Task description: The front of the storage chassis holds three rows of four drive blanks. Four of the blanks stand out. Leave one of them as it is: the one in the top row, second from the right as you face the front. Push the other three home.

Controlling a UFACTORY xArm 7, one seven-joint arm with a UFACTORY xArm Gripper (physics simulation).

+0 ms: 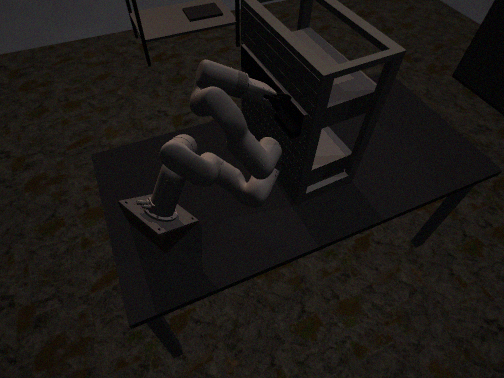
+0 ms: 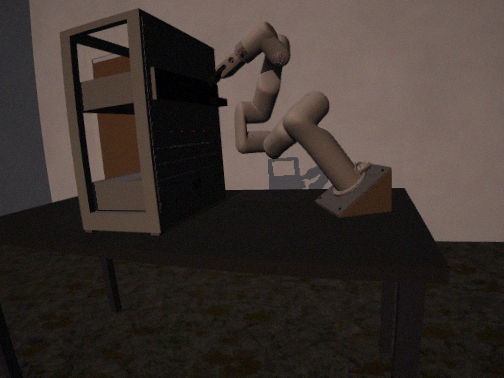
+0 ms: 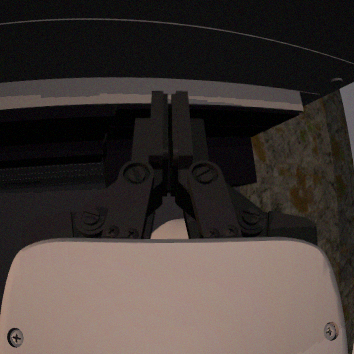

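Seen in the pictures: gripper, fingertip midpoint: (image 1: 288,100) (image 2: 209,83) (image 3: 168,113); arm's base at its link origin: (image 1: 160,212) (image 2: 350,183).
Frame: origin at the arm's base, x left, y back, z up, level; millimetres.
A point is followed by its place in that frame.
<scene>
The storage chassis (image 1: 275,78) {x 140, y -489, z 386 mm} (image 2: 182,89) {x 231, y -462, z 338 mm} (image 3: 75,101) {x 68, y -488, z 385 mm} is a wide dark box in the upper half of the rack, with a pale top edge. Its front is almost black, so the single blanks and rows are hard to tell apart. One dark drive blank (image 2: 222,102) {x -14, y -461, z 309 mm} (image 3: 234,160) {x -44, y -483, z 326 mm} stands out low at the right end of the front. My gripper (image 1: 287,101) {x 24, y -489, z 382 mm} (image 2: 214,79) {x 24, y -489, z 382 mm} (image 3: 168,113) {x 24, y -489, z 382 mm} is shut and empty. Its tips are at the chassis's upper front edge near the right end, above the protruding blank; contact cannot be told. The other protruding blanks cannot be made out.
The tall rack (image 1: 314,150) {x -85, y -555, z 238 mm} (image 2: 151,190) {x 412, y -467, z 52 mm} stands on the dark table (image 1: 250,245) {x -201, y -290, z -77 mm} (image 2: 300,240) {x 361, y -69, z -77 mm}. Dark panels fill its front above and below the chassis. The arm's wedge base (image 1: 185,222) {x -56, y -80, z -28 mm} (image 2: 372,195) {x 87, y 78, z -21 mm} is on the table. A shelf (image 1: 165,31) stands behind.
</scene>
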